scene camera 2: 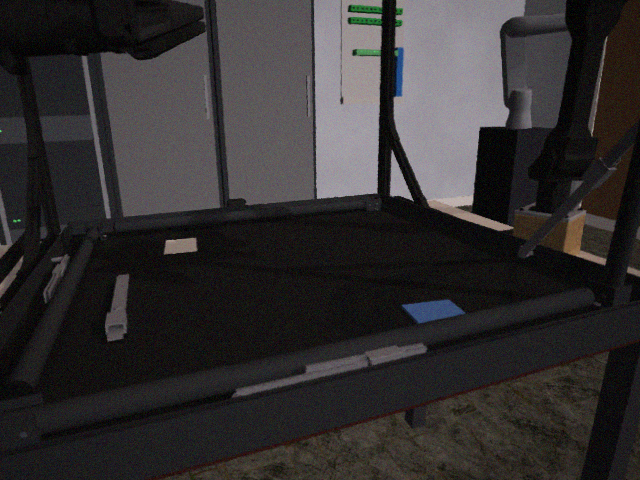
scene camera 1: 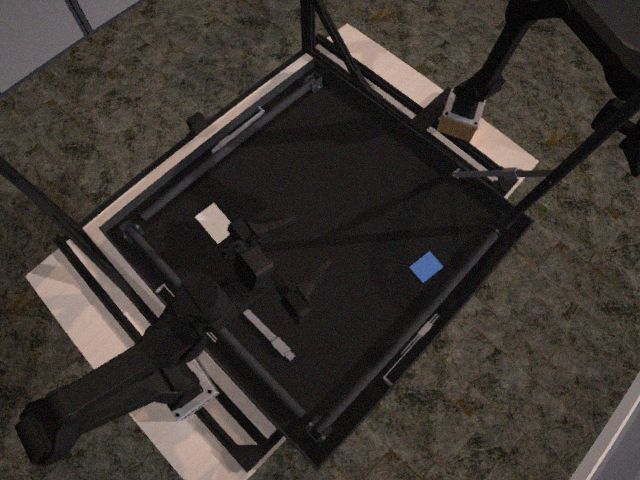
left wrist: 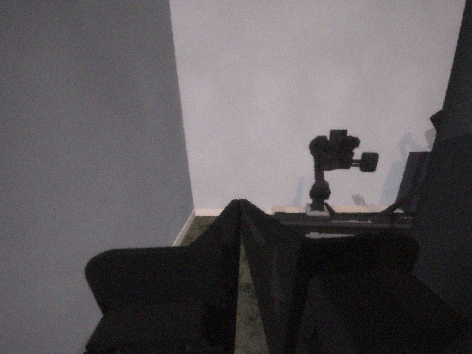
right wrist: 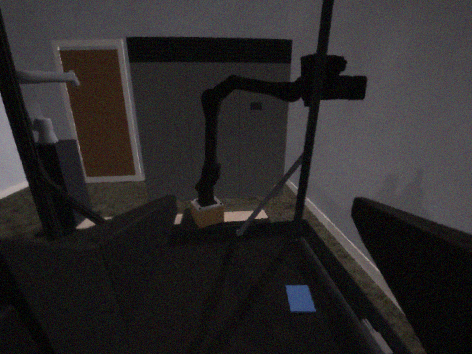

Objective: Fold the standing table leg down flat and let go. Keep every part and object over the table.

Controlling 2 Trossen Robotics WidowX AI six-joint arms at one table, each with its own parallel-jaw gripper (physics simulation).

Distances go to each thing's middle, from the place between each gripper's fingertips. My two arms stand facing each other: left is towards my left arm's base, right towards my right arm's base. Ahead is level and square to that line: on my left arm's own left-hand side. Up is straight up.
Labels:
Right now my left hand is 170 mm past the blue card [scene camera 2: 422, 312], 170 mm to the left of it and 440 mm above it. The rest, counted from my left hand: white card [scene camera 1: 212, 219] 620 mm behind, 430 mm to the right, 450 mm below.
The blue card is 15 cm ahead of my right hand, 23 cm to the left of it and 34 cm below it. The rest, counted from my right hand: white card 31 cm behind, 4 cm to the right, 36 cm below.

